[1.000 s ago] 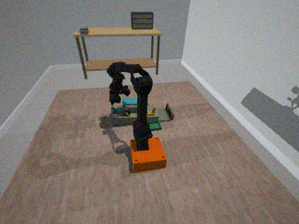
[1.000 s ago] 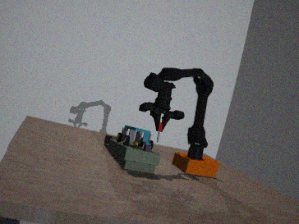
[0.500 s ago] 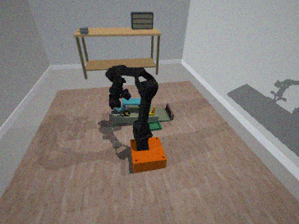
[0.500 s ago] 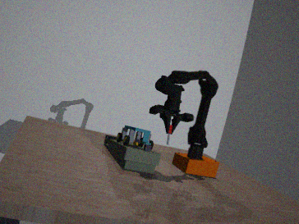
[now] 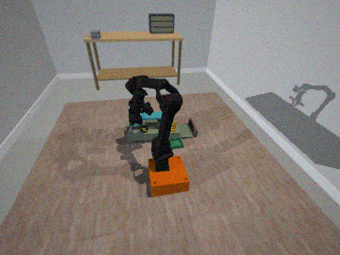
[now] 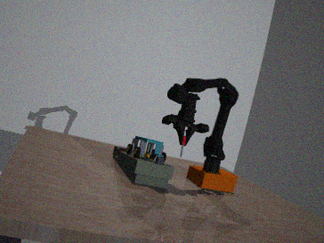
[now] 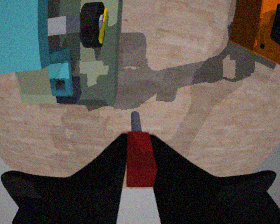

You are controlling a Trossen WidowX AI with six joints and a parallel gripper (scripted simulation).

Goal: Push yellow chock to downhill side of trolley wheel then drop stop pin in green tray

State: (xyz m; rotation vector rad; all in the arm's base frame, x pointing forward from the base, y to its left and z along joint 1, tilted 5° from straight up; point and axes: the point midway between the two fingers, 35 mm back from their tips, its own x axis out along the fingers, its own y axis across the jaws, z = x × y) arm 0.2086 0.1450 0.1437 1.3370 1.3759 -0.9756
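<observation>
The green tray lies 230 mm to the right of my gripper tip and 180 mm below it. Also, from my gripper tip: red-headed stop pin (right at my gripper tip); grey-green ramp (130 mm below, 110 mm to the right, 110 mm ahead); blue trolley (120 mm to the right, 110 mm ahead, 70 mm below).
</observation>
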